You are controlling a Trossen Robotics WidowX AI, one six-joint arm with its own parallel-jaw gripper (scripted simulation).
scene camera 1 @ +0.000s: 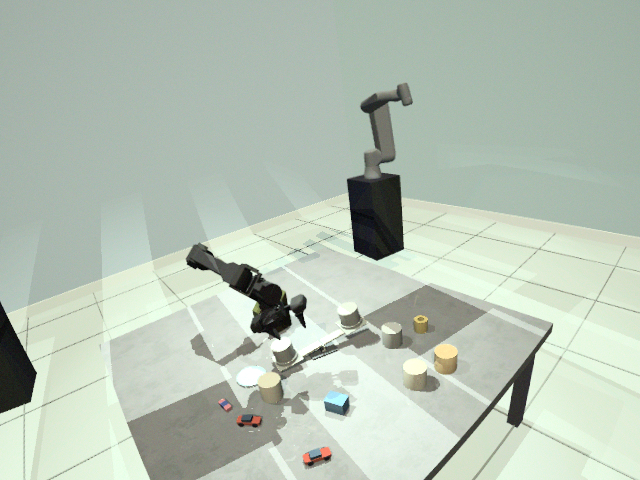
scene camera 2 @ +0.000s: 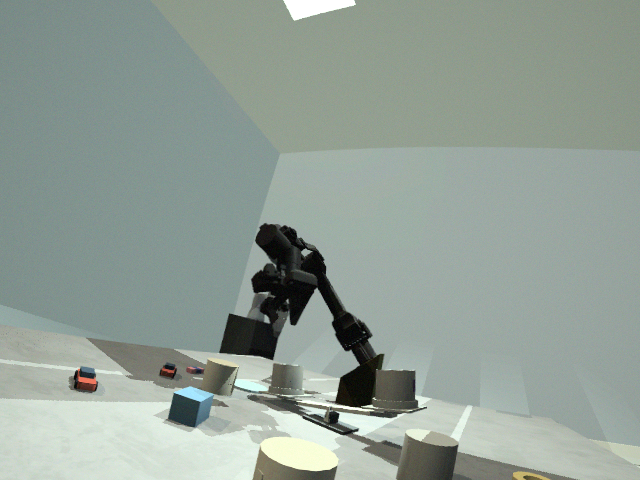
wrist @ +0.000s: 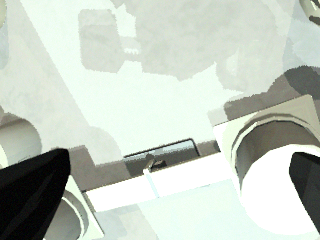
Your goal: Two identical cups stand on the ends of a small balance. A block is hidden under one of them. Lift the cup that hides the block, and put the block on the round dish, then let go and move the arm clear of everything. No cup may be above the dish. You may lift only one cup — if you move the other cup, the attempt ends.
Labels:
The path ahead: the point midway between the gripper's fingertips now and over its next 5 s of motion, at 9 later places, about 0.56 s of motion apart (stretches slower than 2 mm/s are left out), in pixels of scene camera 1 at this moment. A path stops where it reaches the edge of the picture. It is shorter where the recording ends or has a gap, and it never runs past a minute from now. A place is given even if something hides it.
My gripper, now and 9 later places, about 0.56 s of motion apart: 293, 333; 304, 309; 304, 292; 302, 284; 300, 298; 295, 313; 286, 328; 281, 338; 282, 344; 283, 350

